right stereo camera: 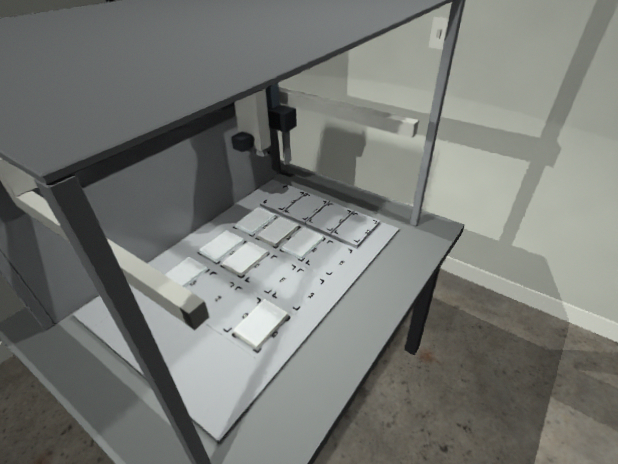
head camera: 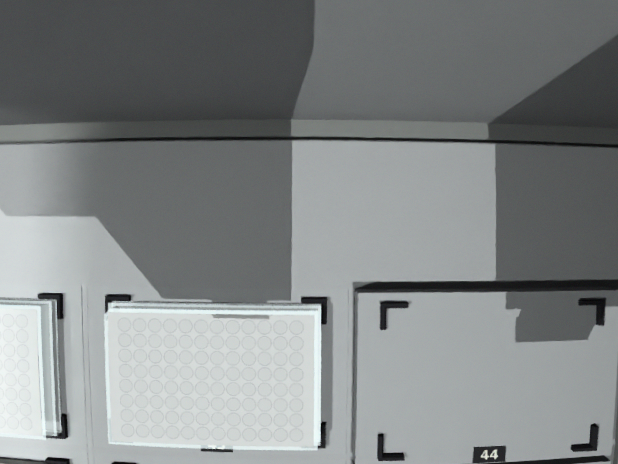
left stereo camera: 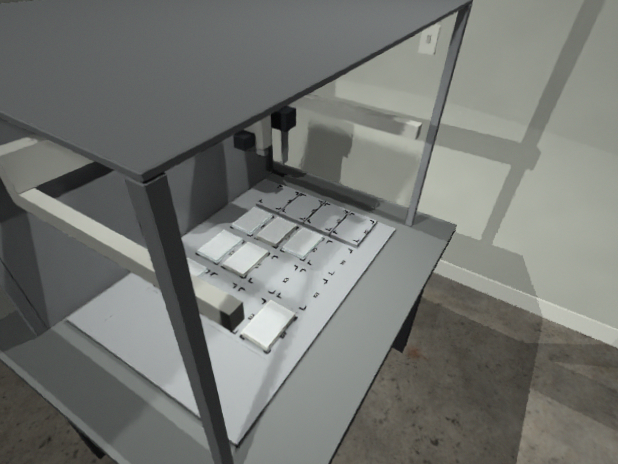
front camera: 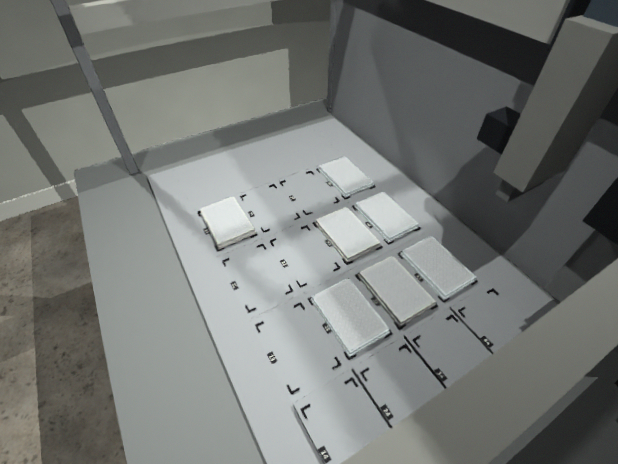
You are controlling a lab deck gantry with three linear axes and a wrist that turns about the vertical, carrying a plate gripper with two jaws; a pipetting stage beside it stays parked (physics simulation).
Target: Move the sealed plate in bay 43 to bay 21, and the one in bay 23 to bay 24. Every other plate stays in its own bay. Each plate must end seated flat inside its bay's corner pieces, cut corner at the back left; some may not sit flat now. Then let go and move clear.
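Note:
The sealed plate stands in bay 43. Another plate stands in bay 23. I cannot make out their cut corners or a small tilt. Bay 21 is empty, between the plate in bay 11 and empty bay 31. Bay 24 is empty, on a raised strip. My gripper hangs high at the back, at the foot of the beige column, with no plate below it. Its jaws are not distinguishable.
Other plates stand in bay 11, bay 41, bay 42, bay 32 and bay 33. Bay 44 is empty. The dark parked pipetting stage hangs beside the column.

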